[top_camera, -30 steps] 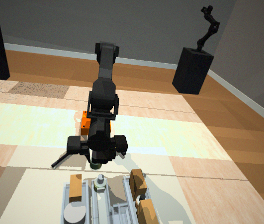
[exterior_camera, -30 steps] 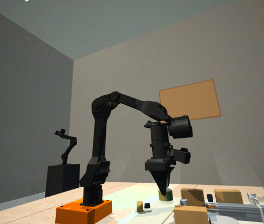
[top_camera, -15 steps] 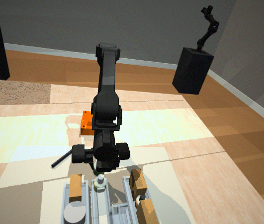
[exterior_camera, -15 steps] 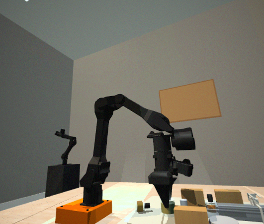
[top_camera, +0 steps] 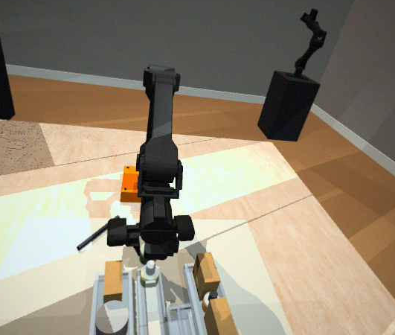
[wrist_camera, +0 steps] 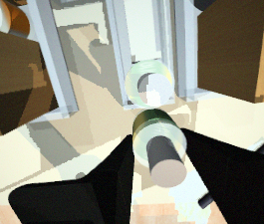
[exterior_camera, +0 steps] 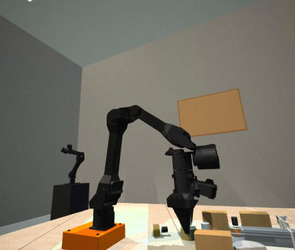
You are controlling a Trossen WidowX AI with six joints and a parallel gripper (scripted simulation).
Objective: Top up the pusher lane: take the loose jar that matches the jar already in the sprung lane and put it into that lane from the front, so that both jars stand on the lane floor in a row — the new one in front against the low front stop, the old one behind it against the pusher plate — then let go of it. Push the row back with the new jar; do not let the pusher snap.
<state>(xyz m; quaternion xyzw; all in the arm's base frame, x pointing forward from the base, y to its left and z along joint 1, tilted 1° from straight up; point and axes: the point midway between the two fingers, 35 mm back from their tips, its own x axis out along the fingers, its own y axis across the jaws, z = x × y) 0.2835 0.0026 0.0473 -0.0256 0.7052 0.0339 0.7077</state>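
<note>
My gripper tip is 140 mm short of the grey cylinder, 70 mm to the left of it and 20 mm above it. The rest, counted from my gripper tip: black rod: 110 mm behind, 130 mm to the right, 40 mm below.
</note>
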